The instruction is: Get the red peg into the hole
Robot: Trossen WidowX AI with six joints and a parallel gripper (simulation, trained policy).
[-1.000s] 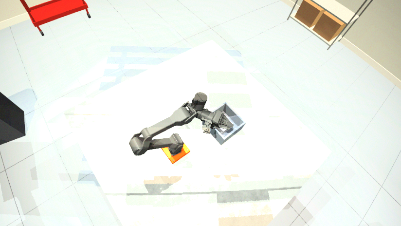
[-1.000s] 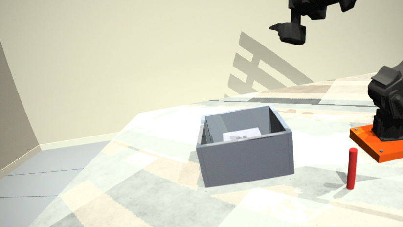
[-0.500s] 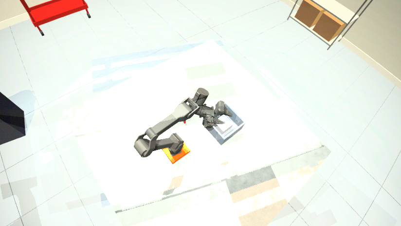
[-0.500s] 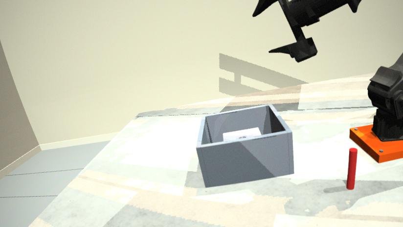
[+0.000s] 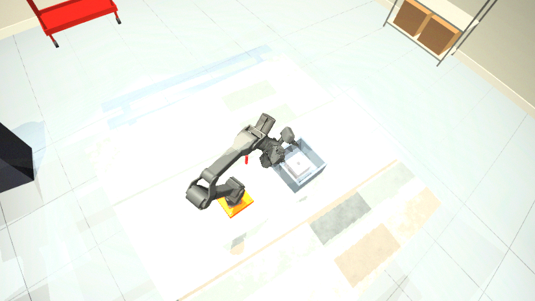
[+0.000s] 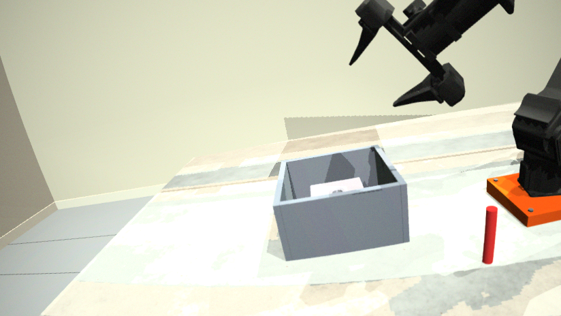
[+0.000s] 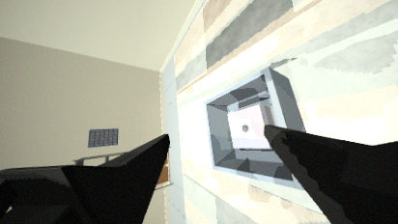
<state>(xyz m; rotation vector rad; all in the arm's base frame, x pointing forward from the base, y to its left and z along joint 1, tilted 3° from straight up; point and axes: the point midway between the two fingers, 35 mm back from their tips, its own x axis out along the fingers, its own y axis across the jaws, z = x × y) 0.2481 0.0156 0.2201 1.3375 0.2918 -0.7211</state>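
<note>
The red peg lies 19 cm below my gripper tip, 14 cm to the left of it and 13 cm behind it. Round my gripper tip: grey box (20 cm below, 8 cm ahead, 1 cm to the left).
</note>
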